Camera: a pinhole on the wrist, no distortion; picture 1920 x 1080 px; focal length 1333.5 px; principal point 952.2 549.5 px. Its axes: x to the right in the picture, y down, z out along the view. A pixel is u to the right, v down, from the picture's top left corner.
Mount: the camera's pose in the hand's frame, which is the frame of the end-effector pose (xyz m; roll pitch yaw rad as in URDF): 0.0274 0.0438 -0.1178 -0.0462 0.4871 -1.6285
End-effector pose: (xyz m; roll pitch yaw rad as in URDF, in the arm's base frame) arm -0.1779 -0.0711 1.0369 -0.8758 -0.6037 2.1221
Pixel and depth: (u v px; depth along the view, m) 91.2 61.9 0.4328
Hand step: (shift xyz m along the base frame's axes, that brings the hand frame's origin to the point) -0.2115 -0.3583 0.0916
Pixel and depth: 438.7 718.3 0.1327
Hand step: -0.0518 0.0194 0.0235
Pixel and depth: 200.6 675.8 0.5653
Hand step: -0.3361 -0.2983 0.3033
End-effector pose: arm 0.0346 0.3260 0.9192 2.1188 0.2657 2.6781
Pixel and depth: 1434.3 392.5 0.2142
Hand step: 0.0121 -0.0440 -0.1210
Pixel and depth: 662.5 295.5 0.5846
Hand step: 0.2863 0.2313 -0.3094
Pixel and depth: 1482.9 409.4 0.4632
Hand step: 0.1121 -0.0535 -0.3738
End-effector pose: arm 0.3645 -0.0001 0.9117 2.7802 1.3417 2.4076
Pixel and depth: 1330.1 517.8 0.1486
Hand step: -0.0332 -0.0524 -0.0277
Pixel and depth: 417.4 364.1 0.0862
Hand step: -0.0133 0.0433 -0.0103
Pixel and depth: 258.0 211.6 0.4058
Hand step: 0.3393 -0.0879 -0.0142
